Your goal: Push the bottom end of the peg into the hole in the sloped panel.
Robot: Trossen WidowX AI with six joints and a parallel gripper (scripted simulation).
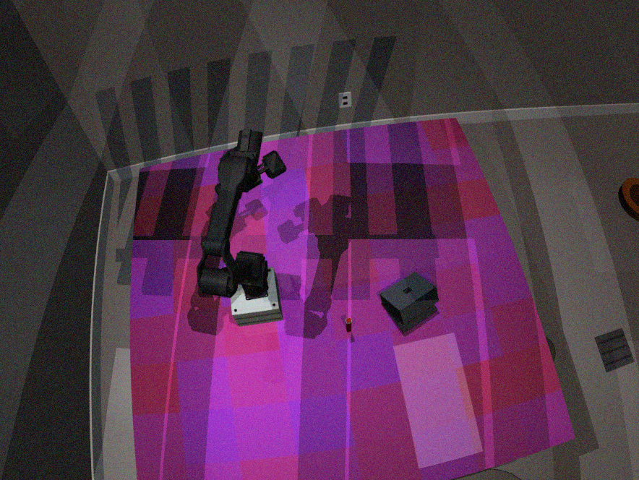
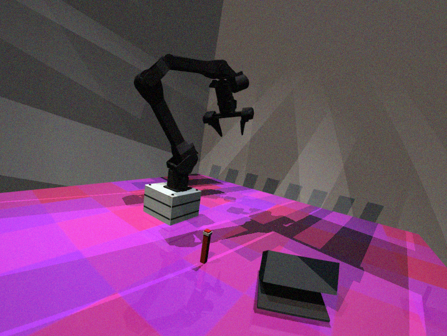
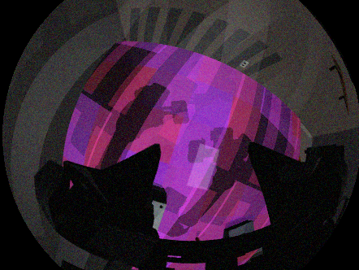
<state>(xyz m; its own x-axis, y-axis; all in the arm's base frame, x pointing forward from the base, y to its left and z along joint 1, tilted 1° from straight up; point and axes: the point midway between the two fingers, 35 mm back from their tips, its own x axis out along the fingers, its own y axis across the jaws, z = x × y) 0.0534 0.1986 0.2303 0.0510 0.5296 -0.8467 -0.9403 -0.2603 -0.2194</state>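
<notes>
Right now the red peg is 180 mm ahead of my gripper tip, 360 mm to the right of it and 240 mm below it. From my gripper tip the other things lie so: sloped panel: 370 mm ahead, 320 mm to the right, 250 mm below.
</notes>
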